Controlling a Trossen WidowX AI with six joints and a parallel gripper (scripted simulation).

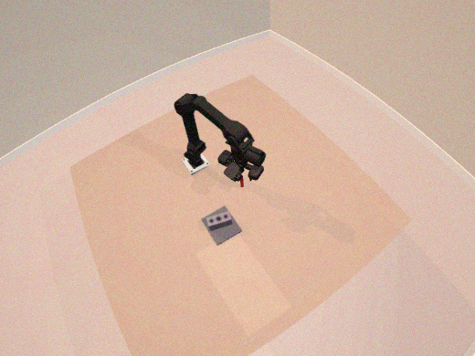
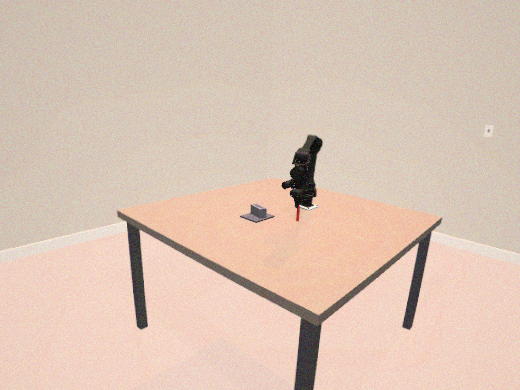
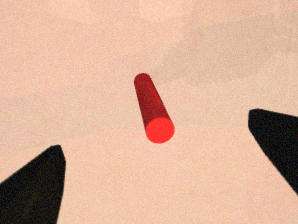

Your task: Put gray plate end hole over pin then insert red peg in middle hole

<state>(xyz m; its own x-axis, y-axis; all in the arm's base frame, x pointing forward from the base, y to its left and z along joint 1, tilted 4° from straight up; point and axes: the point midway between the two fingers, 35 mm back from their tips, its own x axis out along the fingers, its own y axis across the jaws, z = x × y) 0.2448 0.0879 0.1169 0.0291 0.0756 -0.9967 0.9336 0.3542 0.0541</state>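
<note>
Right now my gripper tip is 40 mm above the red peg. From my gripper tip the other things lie so: gray plate 190 mm to the right, 90 mm ahead, 40 mm below; then gray base 170 mm to the right, 100 mm ahead, 70 mm below.
</note>
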